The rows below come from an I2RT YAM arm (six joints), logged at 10 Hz.
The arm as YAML. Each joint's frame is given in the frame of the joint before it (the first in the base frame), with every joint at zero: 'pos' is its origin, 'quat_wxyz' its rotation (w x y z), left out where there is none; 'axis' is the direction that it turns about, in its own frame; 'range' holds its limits. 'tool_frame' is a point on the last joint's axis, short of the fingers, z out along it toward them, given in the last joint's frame.
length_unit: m
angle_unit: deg
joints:
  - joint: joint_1
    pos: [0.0, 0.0, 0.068]
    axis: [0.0, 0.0, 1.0]
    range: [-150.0, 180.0]
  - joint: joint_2
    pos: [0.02, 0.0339, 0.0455]
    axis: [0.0, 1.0, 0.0]
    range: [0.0, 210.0]
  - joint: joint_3
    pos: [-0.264, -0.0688, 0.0]
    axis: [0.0, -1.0, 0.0]
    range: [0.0, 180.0]
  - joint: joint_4
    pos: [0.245, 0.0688, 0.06]
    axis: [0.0, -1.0, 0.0]
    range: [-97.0, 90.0]
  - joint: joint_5
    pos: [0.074, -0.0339, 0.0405]
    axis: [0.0, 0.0, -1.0]
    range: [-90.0, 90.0]
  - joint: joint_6
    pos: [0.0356, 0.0, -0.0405]
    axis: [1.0, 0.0, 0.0]
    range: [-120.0, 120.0]
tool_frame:
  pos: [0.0, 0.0, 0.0]
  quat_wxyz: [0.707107, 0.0, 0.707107, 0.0]
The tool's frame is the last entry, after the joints.
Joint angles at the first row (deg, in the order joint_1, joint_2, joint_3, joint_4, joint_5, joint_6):
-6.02, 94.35, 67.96, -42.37, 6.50, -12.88
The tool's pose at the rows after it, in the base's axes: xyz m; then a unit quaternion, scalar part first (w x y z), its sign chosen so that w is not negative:
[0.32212 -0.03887 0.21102 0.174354 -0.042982 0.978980 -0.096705]
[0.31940 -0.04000 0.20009 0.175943 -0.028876 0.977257 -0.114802]
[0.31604 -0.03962 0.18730 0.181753 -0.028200 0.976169 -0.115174]
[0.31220 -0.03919 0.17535 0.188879 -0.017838 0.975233 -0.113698]
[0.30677 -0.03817 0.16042 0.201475 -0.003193 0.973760 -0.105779]
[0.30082 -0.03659 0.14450 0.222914 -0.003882 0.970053 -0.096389]
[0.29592 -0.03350 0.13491 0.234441 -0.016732 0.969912 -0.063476]
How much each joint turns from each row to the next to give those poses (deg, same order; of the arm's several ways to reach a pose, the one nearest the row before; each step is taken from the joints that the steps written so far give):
0.00, 0.02, -2.09, 2.56, 1.36, 0.32
0.00, 0.00, -2.72, 3.17, 2.29, 1.16
0.00, 0.00, -3.18, 3.87, -0.04, 0.02
0.00, 0.00, -3.07, 3.75, -0.04, 1.16
0.00, 0.00, -3.97, 5.16, -0.73, 1.77
0.02, 0.02, -4.64, 7.00, -1.35, 0.07
0.00, 0.00, -2.75, 3.58, -4.15, -0.55

